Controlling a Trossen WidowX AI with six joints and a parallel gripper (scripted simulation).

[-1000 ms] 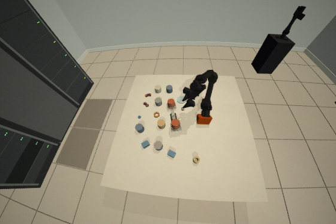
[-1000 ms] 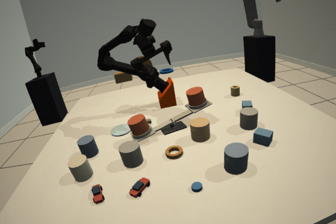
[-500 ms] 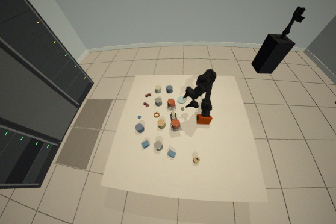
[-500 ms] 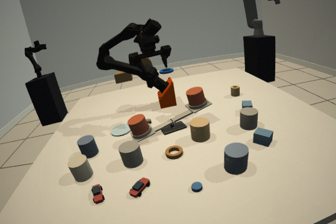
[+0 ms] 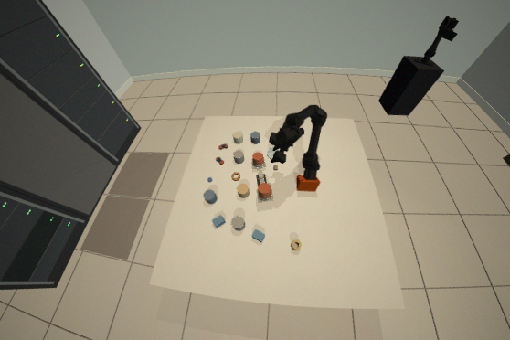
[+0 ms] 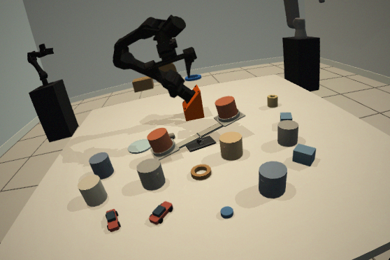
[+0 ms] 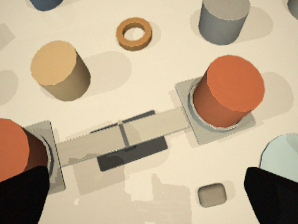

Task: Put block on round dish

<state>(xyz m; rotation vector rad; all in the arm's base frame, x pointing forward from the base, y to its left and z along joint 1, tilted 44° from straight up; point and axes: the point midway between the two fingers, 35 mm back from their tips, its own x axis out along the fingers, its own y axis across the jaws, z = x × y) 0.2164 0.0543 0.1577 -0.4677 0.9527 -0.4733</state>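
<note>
The grey block lies 9 cm ahead of my gripper tip, 10 cm to the right of it and 18 cm below it. The rest, counted from my gripper tip: round dish (2 cm behind, 19 cm to the right, 22 cm below).
</note>
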